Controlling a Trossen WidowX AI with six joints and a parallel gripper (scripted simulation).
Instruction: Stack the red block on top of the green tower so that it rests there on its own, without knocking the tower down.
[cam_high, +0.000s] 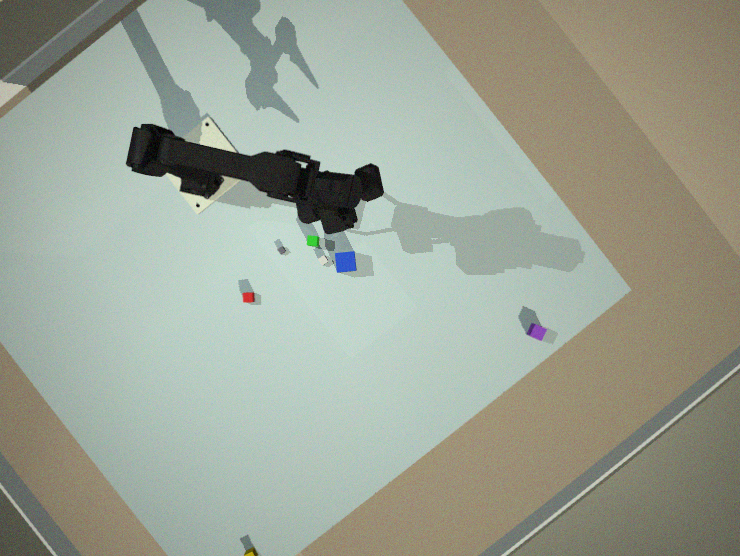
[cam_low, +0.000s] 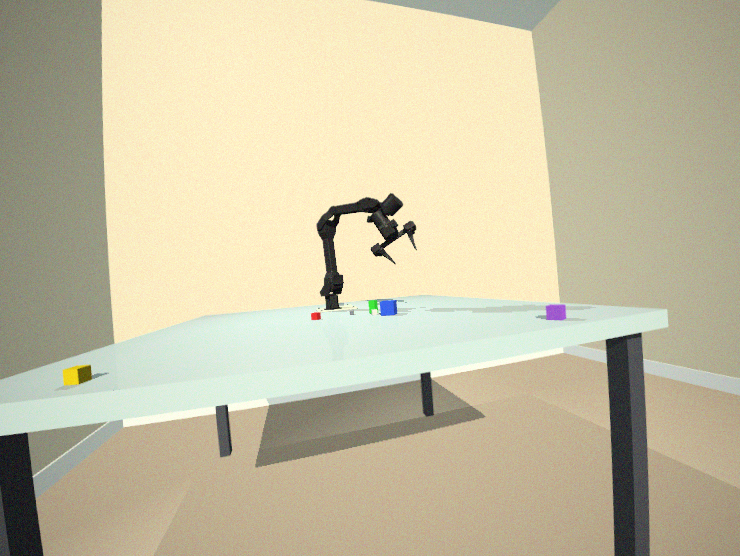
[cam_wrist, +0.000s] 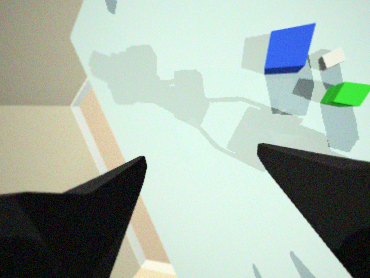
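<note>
Right now the red block is 70 mm behind my gripper tip, 330 mm to the right of it and 180 mm below it. Round my gripper tip: green block 40 mm behind, 130 mm to the right, 160 mm below; small white cube 10 mm ahead, 150 mm to the right, 180 mm below; blue block 50 mm ahead, 120 mm to the right, 170 mm below.
</note>
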